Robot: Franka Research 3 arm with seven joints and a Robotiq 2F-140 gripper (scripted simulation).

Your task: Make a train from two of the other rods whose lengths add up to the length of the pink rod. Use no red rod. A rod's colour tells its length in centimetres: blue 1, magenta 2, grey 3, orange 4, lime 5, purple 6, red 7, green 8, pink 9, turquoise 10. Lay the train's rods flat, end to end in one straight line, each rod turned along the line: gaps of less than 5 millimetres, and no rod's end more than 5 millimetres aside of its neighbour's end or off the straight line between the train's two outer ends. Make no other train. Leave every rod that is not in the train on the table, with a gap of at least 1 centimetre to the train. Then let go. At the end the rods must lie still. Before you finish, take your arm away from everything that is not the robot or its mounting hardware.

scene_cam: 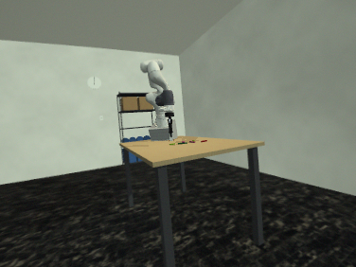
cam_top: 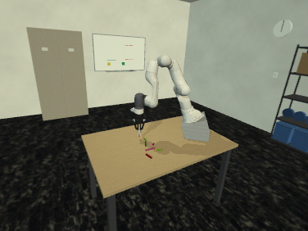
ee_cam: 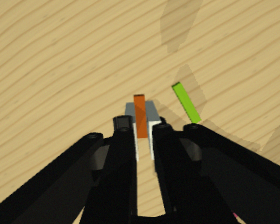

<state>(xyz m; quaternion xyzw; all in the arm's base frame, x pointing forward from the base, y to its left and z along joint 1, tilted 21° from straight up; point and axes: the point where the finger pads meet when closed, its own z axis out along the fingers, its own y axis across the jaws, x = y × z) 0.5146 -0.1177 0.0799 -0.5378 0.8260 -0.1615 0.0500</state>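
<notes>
The green rod lies 11 cm to the left of my hand, 7 cm below it and 2 cm behind it. The rest, counted from my hand: orange rod 3 cm below; then pink rod 20 cm to the left, 7 cm below, 1 cm behind; then magenta rod 14 cm to the left, 8 cm behind, 7 cm below.
</notes>
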